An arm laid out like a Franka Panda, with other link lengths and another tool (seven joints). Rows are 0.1 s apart.
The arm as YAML. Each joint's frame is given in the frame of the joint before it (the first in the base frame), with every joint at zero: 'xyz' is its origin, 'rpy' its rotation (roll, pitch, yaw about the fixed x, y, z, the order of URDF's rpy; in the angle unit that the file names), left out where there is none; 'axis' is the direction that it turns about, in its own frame. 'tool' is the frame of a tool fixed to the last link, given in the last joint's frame.
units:
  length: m
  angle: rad
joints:
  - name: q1
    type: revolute
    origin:
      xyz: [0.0, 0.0, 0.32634]
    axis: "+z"
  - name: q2
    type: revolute
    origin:
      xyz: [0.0, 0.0, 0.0]
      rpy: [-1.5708, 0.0, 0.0]
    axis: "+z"
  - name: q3
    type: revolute
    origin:
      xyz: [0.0, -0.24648, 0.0]
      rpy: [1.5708, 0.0, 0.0]
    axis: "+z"
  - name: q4
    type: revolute
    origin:
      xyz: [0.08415, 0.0, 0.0]
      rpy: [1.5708, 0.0, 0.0]
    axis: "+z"
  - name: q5
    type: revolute
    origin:
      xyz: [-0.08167, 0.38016, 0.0]
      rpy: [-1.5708, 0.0, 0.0]
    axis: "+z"
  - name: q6
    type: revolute
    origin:
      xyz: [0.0, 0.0, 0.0]
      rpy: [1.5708, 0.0, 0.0]
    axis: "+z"
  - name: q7
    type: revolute
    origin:
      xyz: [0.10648, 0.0, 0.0]
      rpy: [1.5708, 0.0, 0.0]
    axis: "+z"
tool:
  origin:
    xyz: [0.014, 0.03, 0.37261]
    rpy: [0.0, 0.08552, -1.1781]
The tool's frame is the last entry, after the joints.
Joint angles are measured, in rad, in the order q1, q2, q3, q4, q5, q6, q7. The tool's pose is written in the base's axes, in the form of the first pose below.
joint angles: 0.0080 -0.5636 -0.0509 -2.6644 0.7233 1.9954 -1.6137
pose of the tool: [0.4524, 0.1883, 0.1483, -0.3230, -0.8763, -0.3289, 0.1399]
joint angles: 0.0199 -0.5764 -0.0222 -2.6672 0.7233 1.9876 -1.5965
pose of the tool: [0.4438, 0.2028, 0.1491, -0.3129, -0.8822, -0.3206, 0.1451]
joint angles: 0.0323 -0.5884 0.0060 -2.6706 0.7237 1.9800 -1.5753
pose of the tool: [0.4344, 0.2168, 0.1490, -0.3050, -0.8871, -0.3118, 0.1511]
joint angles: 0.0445 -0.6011 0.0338 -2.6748 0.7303 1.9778 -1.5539
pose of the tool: [0.4270, 0.2304, 0.1499, -0.2994, -0.8905, -0.3055, 0.1548]
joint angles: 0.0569 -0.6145 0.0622 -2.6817 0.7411 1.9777 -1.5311
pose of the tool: [0.4191, 0.2441, 0.1500, -0.2957, -0.8929, -0.3002, 0.1586]
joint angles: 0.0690 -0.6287 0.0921 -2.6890 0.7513 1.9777 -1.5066
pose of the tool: [0.4105, 0.2574, 0.1497, -0.2924, -0.8954, -0.2940, 0.1621]
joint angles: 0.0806 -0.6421 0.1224 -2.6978 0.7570 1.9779 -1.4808
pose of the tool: [0.4007, 0.2687, 0.1471, -0.2898, -0.8985, -0.2850, 0.1658]
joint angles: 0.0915 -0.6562 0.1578 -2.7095 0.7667 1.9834 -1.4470
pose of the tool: [0.3909, 0.2798, 0.1431, -0.2916, -0.9004, -0.2753, 0.1688]
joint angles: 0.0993 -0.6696 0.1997 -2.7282 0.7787 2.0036 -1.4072
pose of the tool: [0.3834, 0.2878, 0.1349, -0.2997, -0.9013, -0.2640, 0.1678]
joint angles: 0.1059 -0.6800 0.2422 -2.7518 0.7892 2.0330 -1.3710
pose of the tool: [0.3772, 0.2922, 0.1232, -0.3093, -0.9024, -0.2514, 0.1639]
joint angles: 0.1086 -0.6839 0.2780 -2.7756 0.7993 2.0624 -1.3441
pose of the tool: [0.3721, 0.2929, 0.1098, -0.3193, -0.9025, -0.2402, 0.1607]
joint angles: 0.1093 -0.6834 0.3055 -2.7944 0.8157 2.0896 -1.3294
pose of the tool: [0.3697, 0.2937, 0.0994, -0.3278, -0.9013, -0.2350, 0.1578]
